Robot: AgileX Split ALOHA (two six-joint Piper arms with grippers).
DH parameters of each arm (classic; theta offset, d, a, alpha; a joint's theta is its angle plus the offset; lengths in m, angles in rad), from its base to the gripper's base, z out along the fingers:
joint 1: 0 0.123 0 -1.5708
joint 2: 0.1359 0 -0.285 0
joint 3: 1.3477 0 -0.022 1.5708
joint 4: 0 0.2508 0 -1.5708
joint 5: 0 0 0.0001 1.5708
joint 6: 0 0.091 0 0
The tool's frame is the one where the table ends.
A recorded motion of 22 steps. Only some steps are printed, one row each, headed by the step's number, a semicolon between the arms.
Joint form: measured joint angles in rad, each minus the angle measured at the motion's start. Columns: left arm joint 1, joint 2, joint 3, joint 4, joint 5, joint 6; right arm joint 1, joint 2, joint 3, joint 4, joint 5, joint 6.
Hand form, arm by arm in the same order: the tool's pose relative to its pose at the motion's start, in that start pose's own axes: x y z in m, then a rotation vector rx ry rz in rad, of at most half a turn. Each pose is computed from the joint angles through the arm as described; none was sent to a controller.
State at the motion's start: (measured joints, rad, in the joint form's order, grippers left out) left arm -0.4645 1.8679 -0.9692 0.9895 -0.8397 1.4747; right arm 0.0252 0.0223 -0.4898 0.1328 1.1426 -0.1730
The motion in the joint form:
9: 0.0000 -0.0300 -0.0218 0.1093 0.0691 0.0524; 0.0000 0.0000 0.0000 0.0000 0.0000 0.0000
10: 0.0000 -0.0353 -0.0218 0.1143 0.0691 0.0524; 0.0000 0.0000 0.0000 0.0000 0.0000 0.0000
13: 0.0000 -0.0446 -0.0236 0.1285 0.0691 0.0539; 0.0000 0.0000 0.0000 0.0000 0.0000 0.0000
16: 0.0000 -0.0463 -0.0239 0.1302 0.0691 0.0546; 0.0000 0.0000 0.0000 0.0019 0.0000 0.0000
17: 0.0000 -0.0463 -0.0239 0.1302 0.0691 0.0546; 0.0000 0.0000 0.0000 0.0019 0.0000 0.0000
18: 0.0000 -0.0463 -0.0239 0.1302 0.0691 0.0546; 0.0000 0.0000 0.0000 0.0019 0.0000 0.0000
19: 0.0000 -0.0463 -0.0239 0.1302 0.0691 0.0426; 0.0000 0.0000 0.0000 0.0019 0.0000 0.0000
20: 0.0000 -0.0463 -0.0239 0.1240 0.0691 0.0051; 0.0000 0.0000 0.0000 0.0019 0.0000 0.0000
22: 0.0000 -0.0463 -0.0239 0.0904 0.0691 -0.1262; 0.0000 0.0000 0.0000 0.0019 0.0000 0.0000
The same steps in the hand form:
9: 0.0033 0.0067 -0.0025 0.0462 -0.0446 0.1604; 0.0000 0.0000 0.0000 0.0000 0.0000 0.0000
10: 0.0038 0.0084 -0.0032 0.0437 -0.0452 0.1672; 0.0000 0.0000 0.0000 0.0000 0.0000 0.0000
13: 0.0046 0.0117 -0.0044 0.0388 -0.0490 0.1857; 0.0000 0.0000 0.0000 0.0000 0.0000 0.0000
16: 0.0047 0.0123 -0.0047 0.0378 -0.0490 0.1888; 0.0000 0.0002 0.0000 -0.0017 -0.0003 0.0008
17: 0.0047 0.0123 -0.0047 0.0378 -0.0490 0.1888; 0.0000 0.0002 0.0000 -0.0017 -0.0003 0.0008
18: 0.0047 0.0123 -0.0047 0.0378 -0.0490 0.1888; 0.0000 0.0002 0.0000 -0.0017 -0.0003 0.0008
19: 0.0047 0.0123 -0.0047 0.0381 -0.0488 0.1768; 0.0000 0.0002 0.0000 -0.0017 -0.0003 0.0008
20: 0.0051 0.0124 -0.0046 0.0384 -0.0437 0.1350; 0.0000 0.0002 0.0000 -0.0017 -0.0003 0.0008
22: 0.0072 0.0128 -0.0046 0.0364 -0.0177 -0.0200; 0.0000 0.0002 0.0000 -0.0017 -0.0003 0.0008

